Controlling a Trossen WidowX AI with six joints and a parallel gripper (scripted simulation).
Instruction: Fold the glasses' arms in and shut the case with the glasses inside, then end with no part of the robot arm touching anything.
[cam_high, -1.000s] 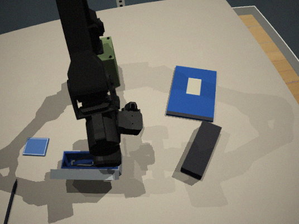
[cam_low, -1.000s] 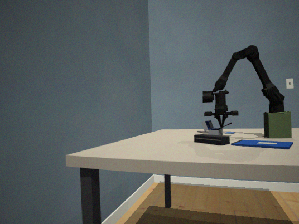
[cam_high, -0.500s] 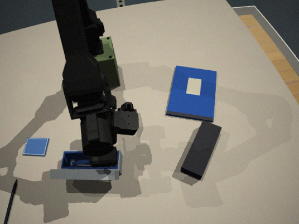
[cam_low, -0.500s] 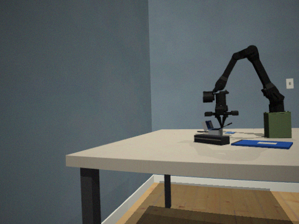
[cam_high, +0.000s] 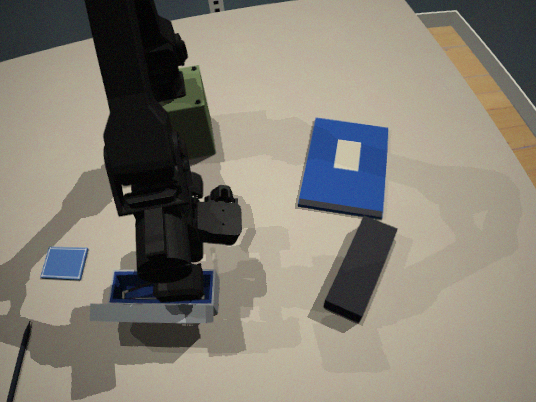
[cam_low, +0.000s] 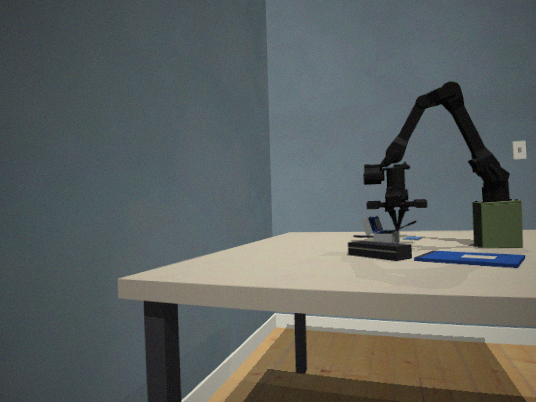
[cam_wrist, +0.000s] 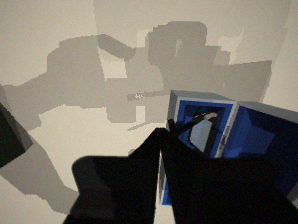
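The glasses case lies 6 cm to the right of my hand, 6 cm ahead of it and 4 cm below it. Also, from my hand: small blue square (24 cm to the right, 8 cm below, 7 cm behind); black box (25 cm to the left, 7 cm ahead, 6 cm below).
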